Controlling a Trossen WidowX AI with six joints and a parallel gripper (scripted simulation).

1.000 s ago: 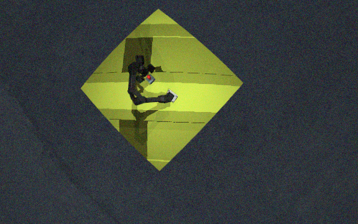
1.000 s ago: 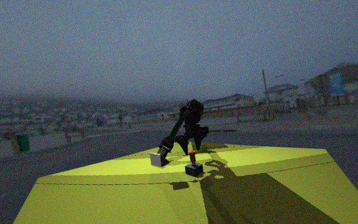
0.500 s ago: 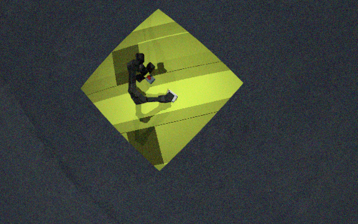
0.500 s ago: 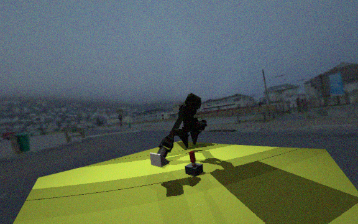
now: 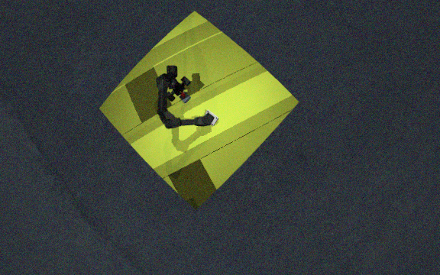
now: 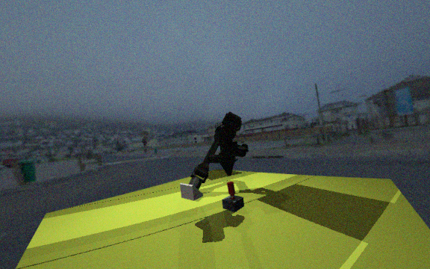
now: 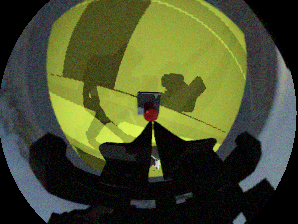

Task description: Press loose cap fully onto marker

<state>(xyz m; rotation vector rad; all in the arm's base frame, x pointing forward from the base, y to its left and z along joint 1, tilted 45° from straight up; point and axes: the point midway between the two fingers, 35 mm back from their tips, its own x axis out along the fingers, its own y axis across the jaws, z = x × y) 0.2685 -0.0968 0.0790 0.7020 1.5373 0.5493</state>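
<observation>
My gripper tip is now 50 mm above the red cap. Also, from my gripper tip: dark grey holder block: 120 mm below.
</observation>
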